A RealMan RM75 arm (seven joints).
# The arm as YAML. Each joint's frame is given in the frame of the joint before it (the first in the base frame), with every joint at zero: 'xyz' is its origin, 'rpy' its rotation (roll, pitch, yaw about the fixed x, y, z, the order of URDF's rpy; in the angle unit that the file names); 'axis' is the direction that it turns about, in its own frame. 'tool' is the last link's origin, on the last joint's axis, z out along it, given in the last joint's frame.
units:
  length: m
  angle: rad
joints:
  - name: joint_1
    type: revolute
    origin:
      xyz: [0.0, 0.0, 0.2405]
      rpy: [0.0, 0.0, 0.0]
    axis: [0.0, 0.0, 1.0]
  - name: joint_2
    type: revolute
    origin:
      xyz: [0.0, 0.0, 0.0]
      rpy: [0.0, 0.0, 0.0]
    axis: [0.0, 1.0, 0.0]
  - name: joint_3
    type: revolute
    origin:
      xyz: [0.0, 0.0, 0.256]
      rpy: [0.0, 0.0, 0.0]
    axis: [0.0, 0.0, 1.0]
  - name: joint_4
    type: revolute
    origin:
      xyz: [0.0, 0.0, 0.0]
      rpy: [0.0, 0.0, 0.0]
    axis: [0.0, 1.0, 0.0]
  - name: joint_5
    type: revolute
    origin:
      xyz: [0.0, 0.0, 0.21]
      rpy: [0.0, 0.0, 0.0]
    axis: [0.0, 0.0, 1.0]
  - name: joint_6
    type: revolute
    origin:
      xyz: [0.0, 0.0, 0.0]
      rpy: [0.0, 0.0, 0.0]
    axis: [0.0, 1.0, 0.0]
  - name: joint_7
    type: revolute
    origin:
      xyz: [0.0, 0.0, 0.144]
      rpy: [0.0, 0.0, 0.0]
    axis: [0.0, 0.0, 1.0]
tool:
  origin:
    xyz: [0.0, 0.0, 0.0]
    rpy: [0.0, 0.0, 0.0]
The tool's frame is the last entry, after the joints.
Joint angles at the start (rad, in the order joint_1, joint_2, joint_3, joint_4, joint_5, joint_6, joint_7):
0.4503, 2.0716, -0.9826, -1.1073, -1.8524, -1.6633, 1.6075
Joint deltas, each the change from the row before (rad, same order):
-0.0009, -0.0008, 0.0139, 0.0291, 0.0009, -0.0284, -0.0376
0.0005, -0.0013, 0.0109, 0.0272, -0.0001, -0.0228, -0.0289
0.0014, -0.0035, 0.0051, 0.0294, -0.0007, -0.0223, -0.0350
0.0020, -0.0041, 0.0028, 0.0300, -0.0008, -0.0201, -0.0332
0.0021, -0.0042, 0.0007, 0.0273, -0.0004, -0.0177, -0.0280
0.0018, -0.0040, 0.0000, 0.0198, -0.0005, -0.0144, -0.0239
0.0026, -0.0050, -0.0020, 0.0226, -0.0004, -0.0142, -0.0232
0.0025, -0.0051, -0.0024, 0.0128, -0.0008, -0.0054, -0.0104
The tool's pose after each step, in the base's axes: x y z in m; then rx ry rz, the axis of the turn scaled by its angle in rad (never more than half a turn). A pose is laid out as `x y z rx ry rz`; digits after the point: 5 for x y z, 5 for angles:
0.20213 0.32203 0.03307 -2.90381 0.29980 0.64400
0.20583 0.31836 0.03145 -2.91982 0.29101 0.66255
0.20939 0.31453 0.02931 -2.94066 0.27154 0.67691
0.21272 0.31088 0.02705 -2.96120 0.25370 0.69111
0.21548 0.30755 0.02500 -2.98042 0.23925 0.70474
0.21745 0.30499 0.02383 -2.99541 0.22197 0.71429
0.21950 0.30235 0.02242 -3.01247 0.20722 0.72415
0.22089 0.30152 0.02217 -3.02159 0.20153 0.72430

